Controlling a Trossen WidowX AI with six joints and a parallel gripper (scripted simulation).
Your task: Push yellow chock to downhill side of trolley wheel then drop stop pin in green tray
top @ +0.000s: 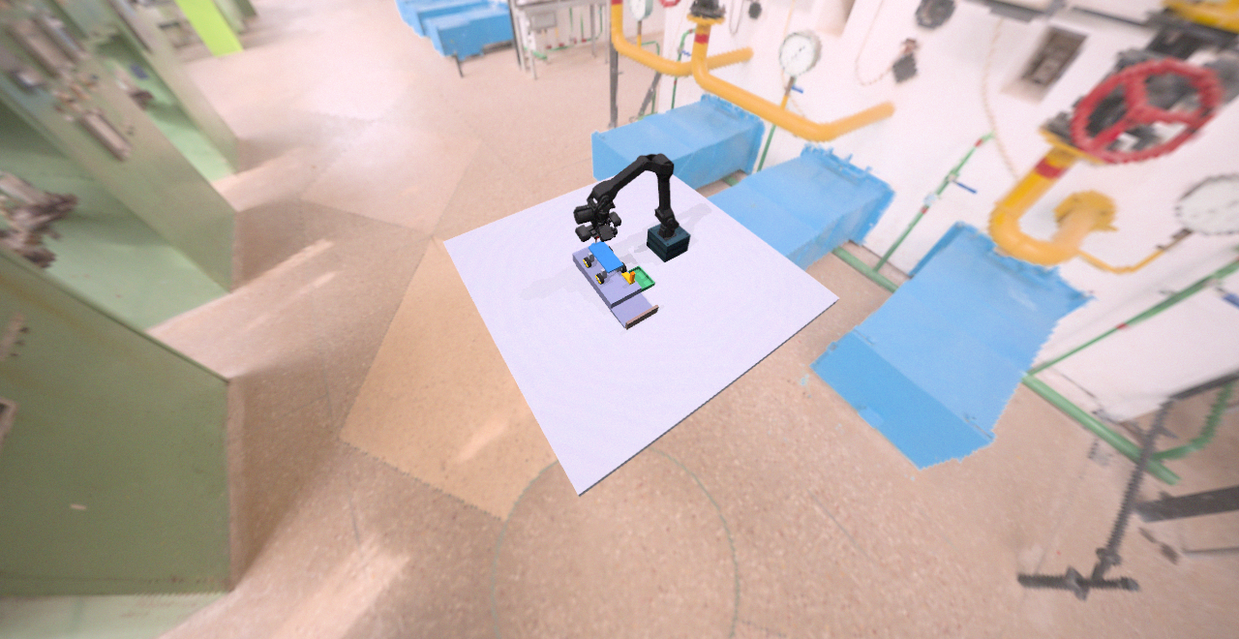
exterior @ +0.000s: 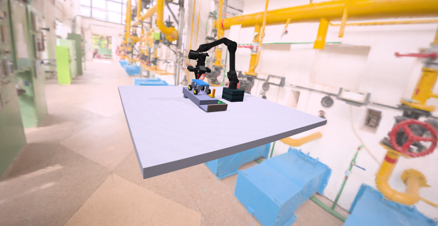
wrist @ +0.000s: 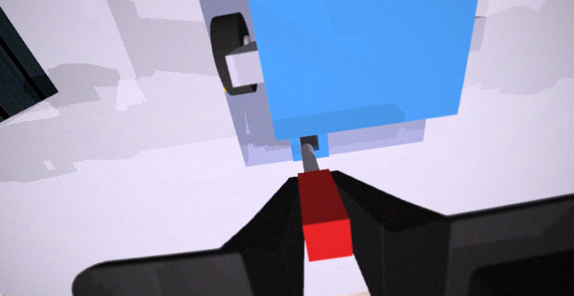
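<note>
Now: gripper tip 100 mm past the green tray, 180 mm to the right of it and 170 mm above it. Also, from my gripper tip: grey ramp (20 mm ahead, 100 mm to the left, 120 mm below); then blue-decked trolley (20 mm ahead, 100 mm to the left, 50 mm below); then red-headed stop pin (right at my gripper tip).
</note>
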